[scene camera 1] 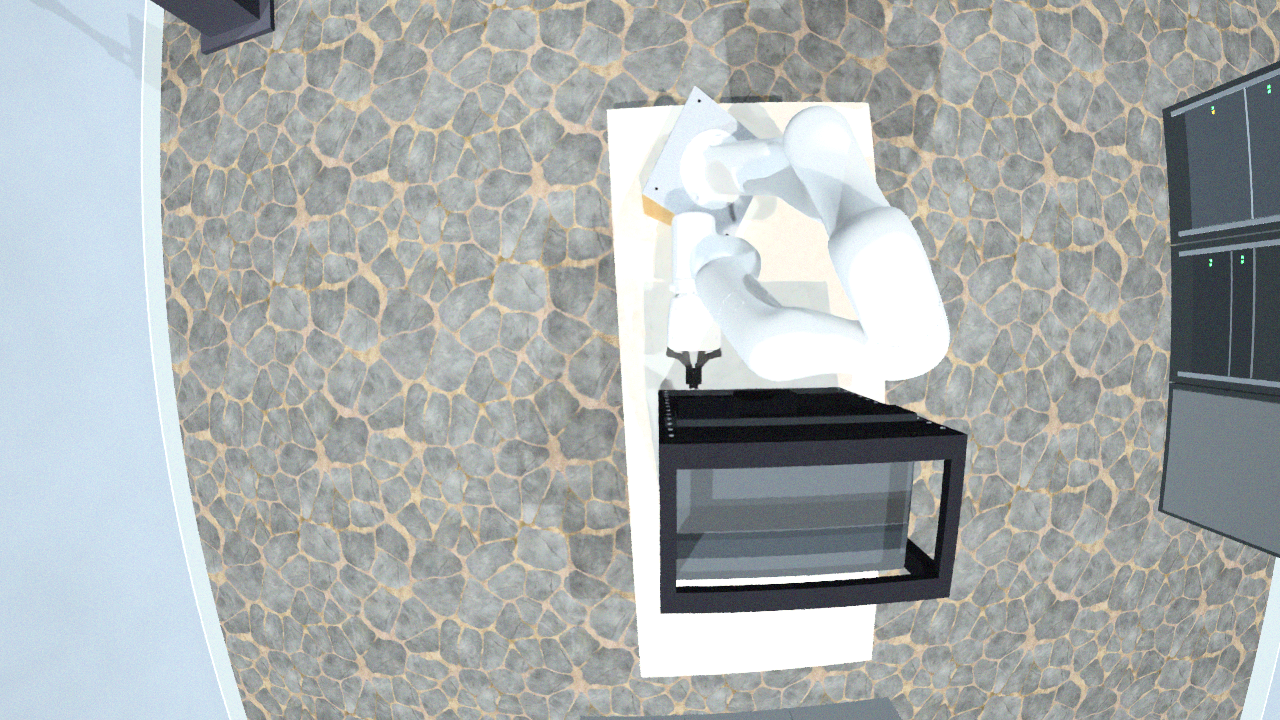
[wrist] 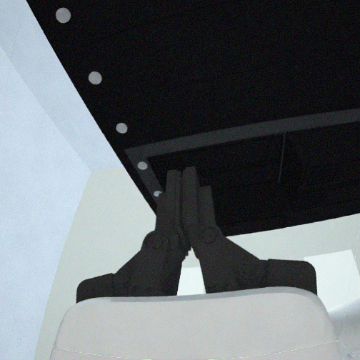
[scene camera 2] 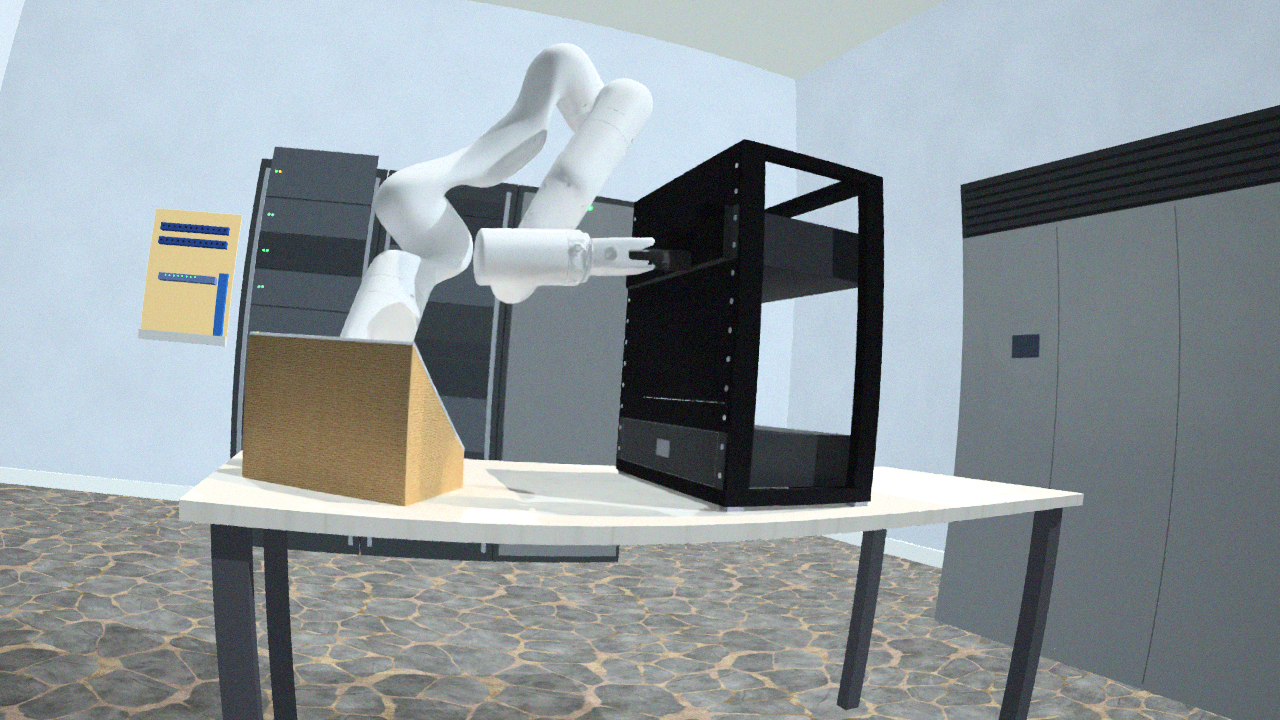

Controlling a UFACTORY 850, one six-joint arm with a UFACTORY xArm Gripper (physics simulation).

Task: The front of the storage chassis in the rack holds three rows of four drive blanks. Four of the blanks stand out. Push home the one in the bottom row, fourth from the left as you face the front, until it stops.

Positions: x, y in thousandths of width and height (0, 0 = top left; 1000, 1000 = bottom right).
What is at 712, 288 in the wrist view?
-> A black rack.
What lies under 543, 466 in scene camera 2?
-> A black rack.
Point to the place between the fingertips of the gripper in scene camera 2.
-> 539, 363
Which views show the gripper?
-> Scene camera 1, the wrist view and scene camera 2: all of them.
